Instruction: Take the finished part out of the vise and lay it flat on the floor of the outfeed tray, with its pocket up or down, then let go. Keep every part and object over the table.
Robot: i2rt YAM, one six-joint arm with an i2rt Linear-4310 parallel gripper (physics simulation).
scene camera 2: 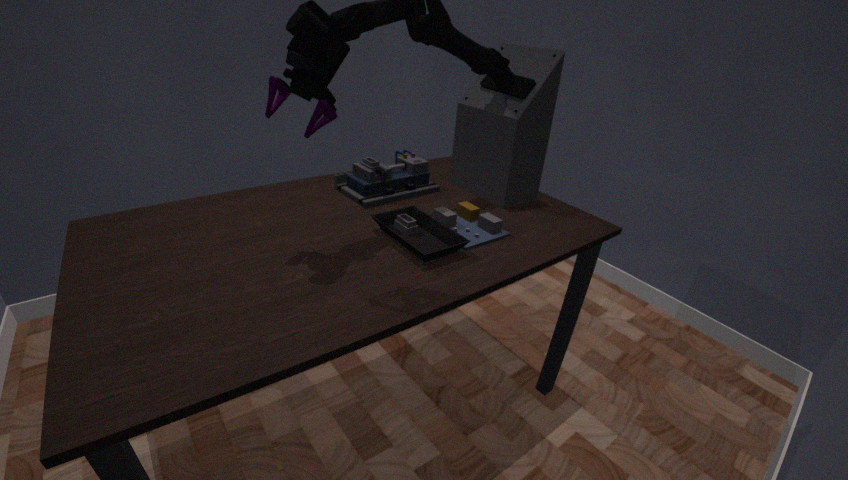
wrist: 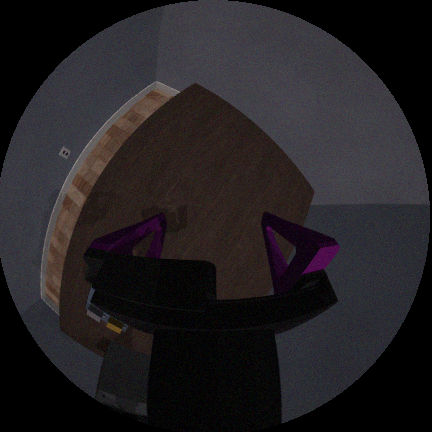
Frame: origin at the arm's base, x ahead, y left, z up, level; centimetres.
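Seen in the pictures: gripper, between the fingertips: [scene camera 2: 285, 126] [wrist: 213, 217]; arm's base, origin of its link: [scene camera 2: 507, 84].
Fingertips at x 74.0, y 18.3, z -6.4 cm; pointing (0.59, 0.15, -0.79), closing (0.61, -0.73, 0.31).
Offsets run from my fingertips to a thing's top centre. "spot": to the spot under its first point.
My gripper [scene camera 2: 287, 126] [wrist: 213, 217] is open and empty, high above the table and well to the left of the vise in the scene view. The vise {dx -40.5, dy -32.5, dz -20.8 cm} [scene camera 2: 364, 186], with a blue body and grey jaws, stands near the table's back edge. A light grey part {dx -33.5, dy -31.3, dz -19.2 cm} [scene camera 2: 370, 161] with its pocket up sits at the vise's left jaw; how it is clamped is too small to tell. The black tray [scene camera 2: 425, 239] stands in front of the vise. Another grey part {dx -30.3, dy -1.8, dz -26.0 cm} [scene camera 2: 405, 220], pocket up, lies at its back left end. The vise and the tray do not show in the wrist view.
A blue plate {dx -47.4, dy +1.8, dz -29.9 cm} [scene camera 2: 490, 237] beside the tray bears a yellow block {dx -51.7, dy -3.0, dz -26.3 cm} [scene camera 2: 468, 210] [wrist: 115, 325] and two grey blocks {dx -42.9, dy -2.2, dz -26.3 cm} [scene camera 2: 445, 215] {dx -52.7, dy +6.0, dz -26.3 cm} [scene camera 2: 490, 223]. The arm's tall grey pedestal [scene camera 2: 482, 148] [wrist: 122, 370] stands at the back right. Thin blue hoses {spot: dx -46.0, dy -36.8, dz -21.2 cm} [scene camera 2: 397, 157] rise at the vise's right.
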